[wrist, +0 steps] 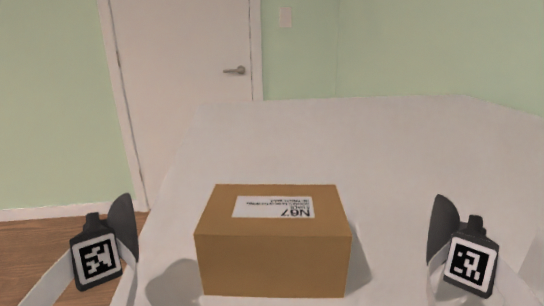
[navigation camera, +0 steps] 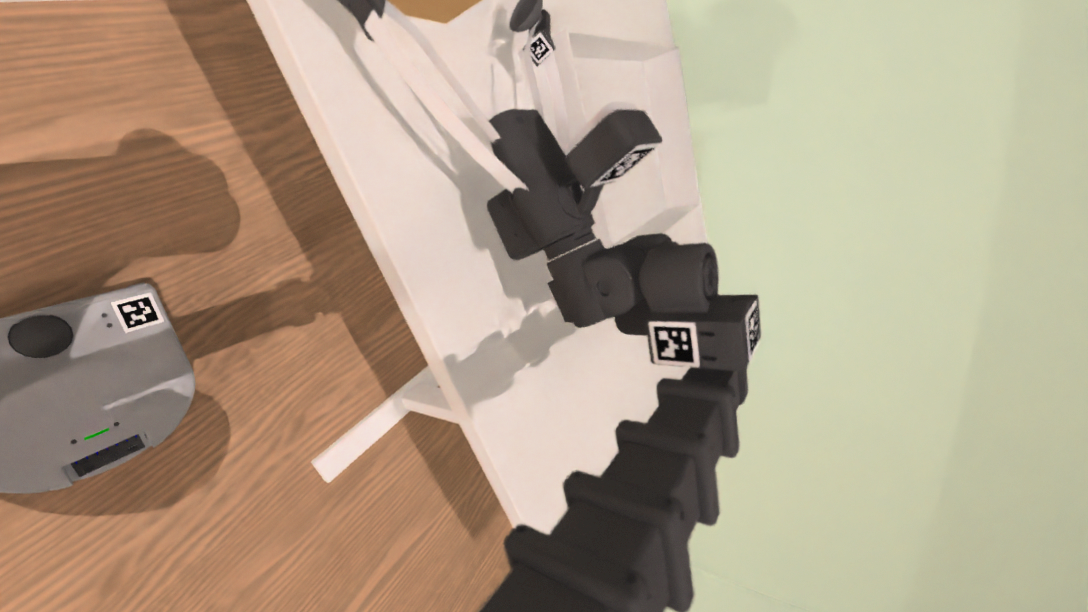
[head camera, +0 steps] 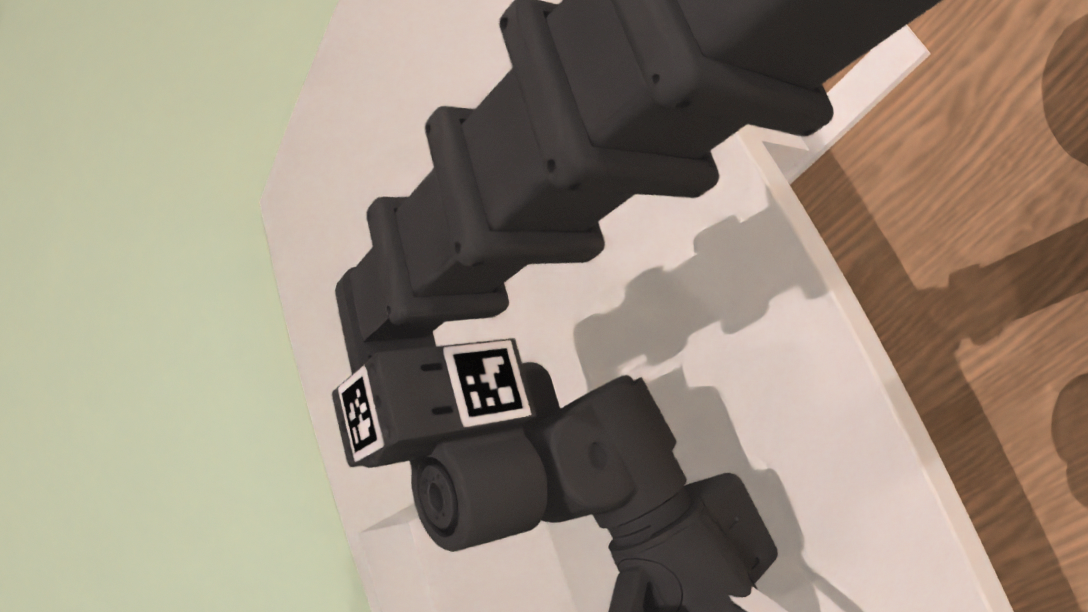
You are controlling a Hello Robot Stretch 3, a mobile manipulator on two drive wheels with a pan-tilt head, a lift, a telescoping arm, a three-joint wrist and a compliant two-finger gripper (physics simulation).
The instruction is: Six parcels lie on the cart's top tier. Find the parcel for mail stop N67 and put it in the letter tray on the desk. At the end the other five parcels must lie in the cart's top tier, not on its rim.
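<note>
The parcel is a brown box with a white label that reads N67, upside down in the wrist view. It sits upright on the white desk. My gripper is open, its fingertips wide apart on either side of the parcel, with a gap on each side. The fingers do not touch it. The fingertips are outside the head view. A shallow white tray shows beside the wrist, on the wall side. The other five parcels and the cart do not show.
The telescoping arm reaches over the desk. A green wall runs along its far side. The robot's grey base stands on the wooden floor. A door stands beyond the desk.
</note>
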